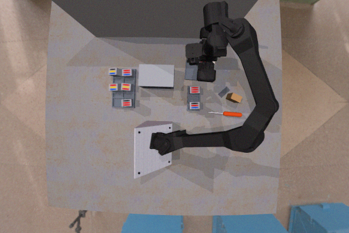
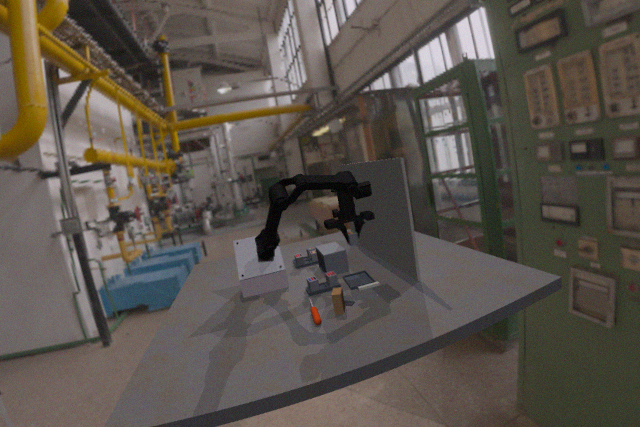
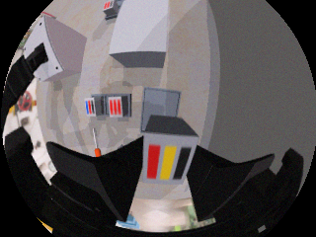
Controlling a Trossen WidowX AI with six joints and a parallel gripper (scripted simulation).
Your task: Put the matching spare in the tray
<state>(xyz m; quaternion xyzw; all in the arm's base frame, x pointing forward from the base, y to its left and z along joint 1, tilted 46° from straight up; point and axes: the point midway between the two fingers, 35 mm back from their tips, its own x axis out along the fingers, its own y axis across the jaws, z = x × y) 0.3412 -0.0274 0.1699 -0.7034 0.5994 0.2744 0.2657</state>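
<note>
Right now my gripper tip is 16 cm above the grey tray. Round my gripper tip: grey mounted unit 20 cm to the left, 11 cm below, 7 cm behind; then rack 16 cm below, 15 cm behind; then tall grey panel 22 cm to the left, 15 cm ahead, 6 cm above.
</note>
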